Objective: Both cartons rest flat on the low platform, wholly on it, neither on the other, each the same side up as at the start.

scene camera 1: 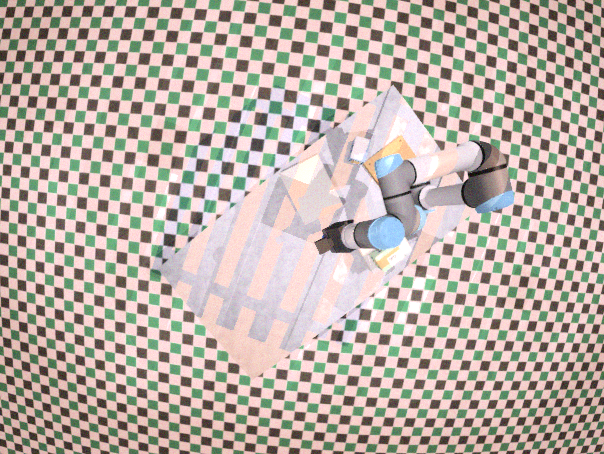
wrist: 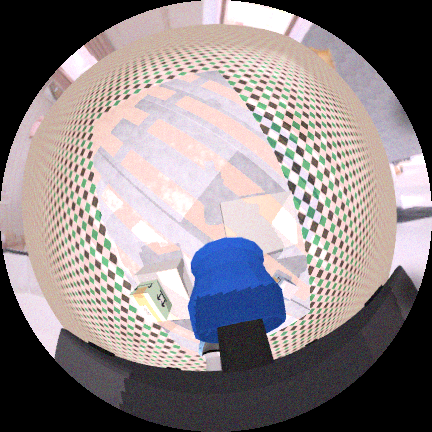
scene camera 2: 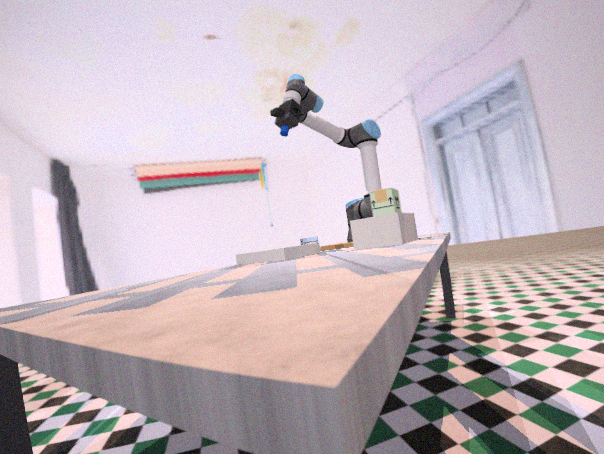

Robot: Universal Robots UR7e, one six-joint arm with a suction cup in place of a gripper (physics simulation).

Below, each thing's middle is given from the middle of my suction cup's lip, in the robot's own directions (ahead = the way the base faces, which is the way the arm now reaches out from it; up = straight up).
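Low platform (scene camera 1: 308, 184): 80 mm behind my suction cup, 200 mm to the right of it, 500 mm below it.
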